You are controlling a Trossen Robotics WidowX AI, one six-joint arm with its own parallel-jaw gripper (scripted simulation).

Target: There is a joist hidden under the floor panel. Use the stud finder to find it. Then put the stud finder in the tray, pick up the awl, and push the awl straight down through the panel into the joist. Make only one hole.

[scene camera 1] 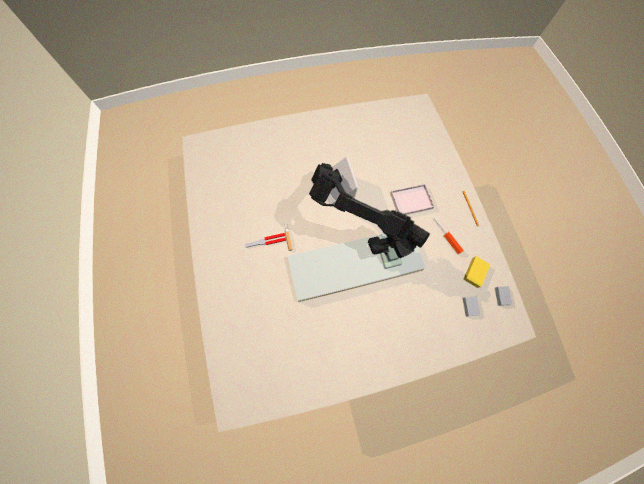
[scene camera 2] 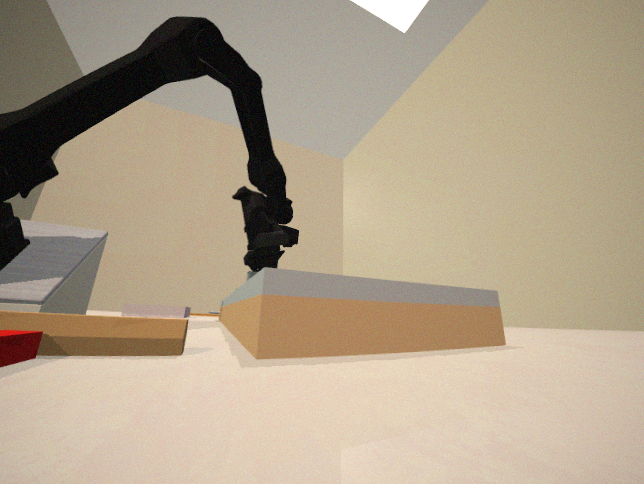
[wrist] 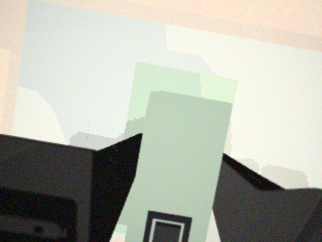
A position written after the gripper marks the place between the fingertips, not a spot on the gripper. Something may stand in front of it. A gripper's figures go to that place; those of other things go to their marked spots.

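The gripper (wrist: 174, 145) is 12 cm from the lens, and there's a stud finder (wrist: 184, 116) that's 8 cm from the lens.
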